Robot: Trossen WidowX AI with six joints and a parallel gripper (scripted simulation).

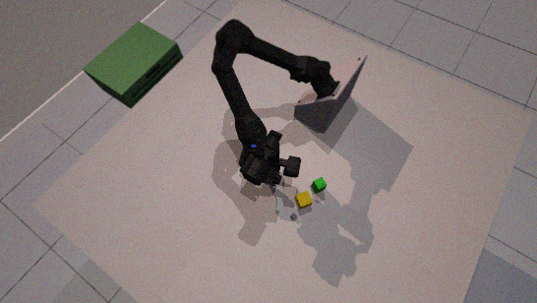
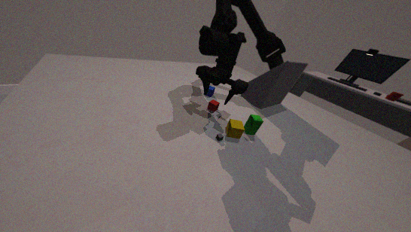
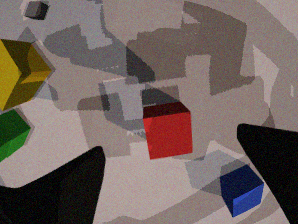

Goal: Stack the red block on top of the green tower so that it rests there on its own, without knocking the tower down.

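Now: the red block 3 cm below my gripper tip. Also, from my gripper tip: small grey cube: 14 cm to the left, 8 cm ahead, 4 cm below; then yellow block: 14 cm to the left, 3 cm below, 2 cm ahead; then blue block: 11 cm to the right, 6 cm behind, 3 cm below.
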